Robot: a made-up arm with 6 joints. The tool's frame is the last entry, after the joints. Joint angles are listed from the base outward. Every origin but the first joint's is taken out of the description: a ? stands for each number. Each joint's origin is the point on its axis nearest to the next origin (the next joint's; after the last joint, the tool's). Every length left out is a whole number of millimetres.
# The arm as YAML. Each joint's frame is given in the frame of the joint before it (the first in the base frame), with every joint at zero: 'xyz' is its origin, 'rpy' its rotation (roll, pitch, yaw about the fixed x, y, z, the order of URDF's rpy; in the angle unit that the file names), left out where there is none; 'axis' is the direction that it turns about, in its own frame. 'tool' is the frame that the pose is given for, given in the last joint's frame.
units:
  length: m
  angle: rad
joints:
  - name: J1
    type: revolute
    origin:
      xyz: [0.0, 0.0, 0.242]
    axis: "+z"
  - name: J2
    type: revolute
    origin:
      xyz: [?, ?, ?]
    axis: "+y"
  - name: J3
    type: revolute
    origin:
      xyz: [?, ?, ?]
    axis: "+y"
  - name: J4
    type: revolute
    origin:
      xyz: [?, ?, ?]
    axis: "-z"
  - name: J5
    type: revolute
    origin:
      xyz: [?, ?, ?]
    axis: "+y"
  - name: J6
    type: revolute
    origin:
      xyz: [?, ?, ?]
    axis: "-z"
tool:
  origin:
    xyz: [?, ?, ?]
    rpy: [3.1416, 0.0, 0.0]
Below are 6 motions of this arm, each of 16 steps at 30 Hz.
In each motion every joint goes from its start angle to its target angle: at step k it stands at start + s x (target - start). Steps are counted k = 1, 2, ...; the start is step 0. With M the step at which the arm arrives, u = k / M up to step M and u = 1 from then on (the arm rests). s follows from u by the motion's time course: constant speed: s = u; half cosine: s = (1 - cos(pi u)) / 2; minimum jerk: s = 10 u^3 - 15 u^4 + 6 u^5.
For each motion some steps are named. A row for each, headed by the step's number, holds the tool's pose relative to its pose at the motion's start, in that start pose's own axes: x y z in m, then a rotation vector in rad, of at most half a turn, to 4 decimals.
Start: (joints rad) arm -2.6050 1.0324 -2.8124 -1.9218 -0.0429 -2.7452
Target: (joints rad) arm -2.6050 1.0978 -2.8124 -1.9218 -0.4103 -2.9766
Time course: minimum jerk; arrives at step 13
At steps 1, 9, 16:
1: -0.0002 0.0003 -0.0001 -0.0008 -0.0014 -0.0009
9: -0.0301 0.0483 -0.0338 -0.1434 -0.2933 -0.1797
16: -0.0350 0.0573 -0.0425 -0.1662 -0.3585 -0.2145

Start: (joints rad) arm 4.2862 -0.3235 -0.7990 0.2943 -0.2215 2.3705
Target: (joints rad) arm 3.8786 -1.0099 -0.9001 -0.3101 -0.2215 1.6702
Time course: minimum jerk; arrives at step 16
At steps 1, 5, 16:
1: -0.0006 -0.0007 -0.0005 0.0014 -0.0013 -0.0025
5: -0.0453 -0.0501 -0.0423 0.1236 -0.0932 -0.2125
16: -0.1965 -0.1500 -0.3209 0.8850 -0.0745 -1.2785

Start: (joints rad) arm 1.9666 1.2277 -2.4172 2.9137 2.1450 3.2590
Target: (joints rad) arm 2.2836 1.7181 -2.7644 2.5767 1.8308 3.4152
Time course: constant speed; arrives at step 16
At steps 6, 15, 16:
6: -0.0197 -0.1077 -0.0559 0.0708 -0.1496 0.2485
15: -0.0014 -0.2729 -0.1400 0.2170 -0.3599 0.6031
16: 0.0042 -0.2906 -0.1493 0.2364 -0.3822 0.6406

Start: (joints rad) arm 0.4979 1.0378 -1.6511 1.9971 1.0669 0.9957
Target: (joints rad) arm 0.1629 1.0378 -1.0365 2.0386 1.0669 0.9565
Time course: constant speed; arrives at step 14
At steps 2, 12, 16:
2: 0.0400 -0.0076 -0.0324 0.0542 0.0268 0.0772
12: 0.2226 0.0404 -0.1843 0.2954 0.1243 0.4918
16: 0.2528 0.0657 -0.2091 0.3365 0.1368 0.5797

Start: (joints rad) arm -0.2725 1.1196 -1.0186 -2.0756 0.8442 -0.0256
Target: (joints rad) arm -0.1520 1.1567 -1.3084 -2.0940 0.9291 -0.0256
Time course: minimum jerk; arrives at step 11
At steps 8, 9, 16:
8: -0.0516 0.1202 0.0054 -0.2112 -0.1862 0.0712
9: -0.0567 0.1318 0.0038 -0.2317 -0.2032 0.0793
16: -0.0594 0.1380 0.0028 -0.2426 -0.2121 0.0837

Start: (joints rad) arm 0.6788 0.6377 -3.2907 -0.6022 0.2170 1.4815
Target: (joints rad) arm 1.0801 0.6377 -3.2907 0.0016 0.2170 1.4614
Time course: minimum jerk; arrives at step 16
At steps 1, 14, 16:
1: -0.0001 -0.0002 -0.0001 0.0003 -0.0008 0.0020
14: -0.0231 -0.0542 -0.0207 0.0948 -0.3728 0.8601
16: -0.0236 -0.0549 -0.0210 0.0956 -0.3794 0.8740

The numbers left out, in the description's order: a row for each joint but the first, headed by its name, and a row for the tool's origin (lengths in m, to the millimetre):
J2: 0.0 0.0 0.0
J3: 0.035 0.0 0.188
J4: 0.084 0.0 -0.37
J5: 0.0 0.0 0.0
J6: 0.103 0.0 -0.131
tool: 0.0 0.0 0.0

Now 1 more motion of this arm.
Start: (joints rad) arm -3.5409 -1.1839 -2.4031 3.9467 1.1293 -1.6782
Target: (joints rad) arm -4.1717 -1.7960 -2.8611 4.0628 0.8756 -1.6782
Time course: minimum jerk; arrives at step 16
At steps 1, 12, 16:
1: -0.0015 -0.0007 0.0002 0.0008 -0.0017 0.0015
12: -0.4987 -0.4082 -0.2386 0.1289 -0.7404 0.7192
16: -0.5218 -0.4674 -0.2962 0.1184 -0.8259 0.8141

